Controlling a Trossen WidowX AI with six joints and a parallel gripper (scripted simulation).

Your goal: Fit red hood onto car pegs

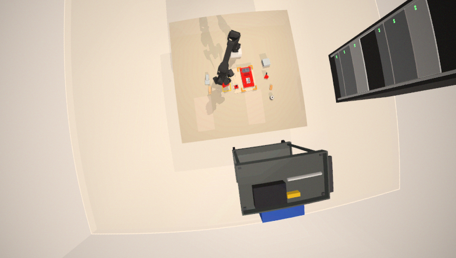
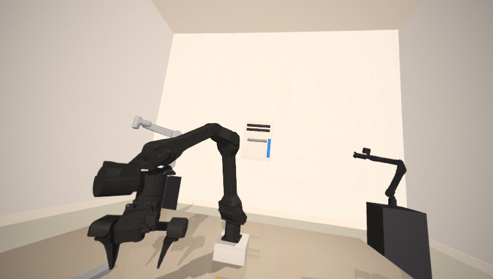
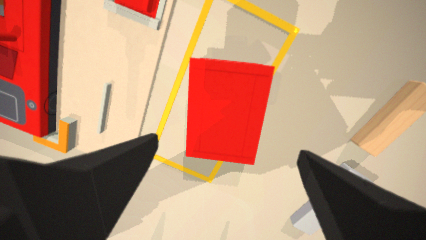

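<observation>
Now: the red hood 60 mm below my gripper tip. Also, from my gripper tip: jig: 10 mm behind, 210 mm to the left, 70 mm below.
</observation>
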